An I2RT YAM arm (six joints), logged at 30 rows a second.
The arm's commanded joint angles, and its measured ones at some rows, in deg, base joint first. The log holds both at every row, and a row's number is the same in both.
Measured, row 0: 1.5, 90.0, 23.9, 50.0, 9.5, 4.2
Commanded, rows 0 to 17: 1.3, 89.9, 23.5, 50.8, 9.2, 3.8; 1.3, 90.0, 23.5, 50.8, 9.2, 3.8; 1.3, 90.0, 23.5, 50.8, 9.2, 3.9; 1.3, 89.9, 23.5, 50.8, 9.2, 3.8; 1.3, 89.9, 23.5, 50.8, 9.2, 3.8; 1.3, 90.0, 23.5, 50.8, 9.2, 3.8; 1.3, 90.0, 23.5, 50.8, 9.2, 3.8; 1.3, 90.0, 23.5, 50.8, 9.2, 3.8; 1.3, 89.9, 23.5, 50.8, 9.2, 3.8; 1.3, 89.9, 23.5, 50.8, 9.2, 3.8; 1.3, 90.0, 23.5, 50.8, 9.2, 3.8; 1.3, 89.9, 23.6, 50.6, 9.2, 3.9; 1.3, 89.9, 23.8, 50.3, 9.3, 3.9; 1.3, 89.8, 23.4, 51.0, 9.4, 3.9; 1.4, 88.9, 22.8, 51.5, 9.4, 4.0; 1.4, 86.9, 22.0, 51.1, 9.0, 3.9; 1.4, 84.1, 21.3, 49.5, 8.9, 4.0; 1.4, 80.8, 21.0, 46.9, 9.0, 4.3
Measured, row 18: 1.5, 86.8, 22.3, 49.1, 9.5, 4.3
